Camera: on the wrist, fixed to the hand. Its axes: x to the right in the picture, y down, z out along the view.
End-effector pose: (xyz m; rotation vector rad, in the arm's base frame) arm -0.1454 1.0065 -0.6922 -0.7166 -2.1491 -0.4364
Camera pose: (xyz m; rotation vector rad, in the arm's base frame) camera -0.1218 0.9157 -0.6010 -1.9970 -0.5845 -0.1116
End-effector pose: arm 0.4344 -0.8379 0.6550 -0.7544 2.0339 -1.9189
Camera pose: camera 0.3604 -0.7528 0.7213 1.1154 2.0349 -0.6818
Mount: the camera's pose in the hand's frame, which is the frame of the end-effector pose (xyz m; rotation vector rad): 0.0287 -0.0501 -0.1174 -0.4299 0.4574 1.5979
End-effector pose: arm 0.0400 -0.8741 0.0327 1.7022 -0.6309 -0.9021
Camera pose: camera 0.1514 -0.8162 -0.0043 0.5485 -1.0649 0.4703
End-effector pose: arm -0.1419 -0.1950 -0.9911 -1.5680 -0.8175 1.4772
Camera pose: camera -0.0188 -0.1615 -0.9621 2.3207 -0.5510 -1.3492
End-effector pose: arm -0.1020 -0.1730 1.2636 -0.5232 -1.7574 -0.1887
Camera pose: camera -0.0255 -0.2569 1.3285 -1.8384 -0.4705 0.4308
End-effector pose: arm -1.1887 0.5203 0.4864 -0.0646 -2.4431 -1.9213
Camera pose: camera -1.2200 0.3948 0.4669 -1.0328 -0.8774 -1.2642
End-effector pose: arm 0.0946 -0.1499 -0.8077 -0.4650 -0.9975 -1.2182
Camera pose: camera 0.0934 -0.2720 -0.8548 -0.9766 0.1996 -0.0018
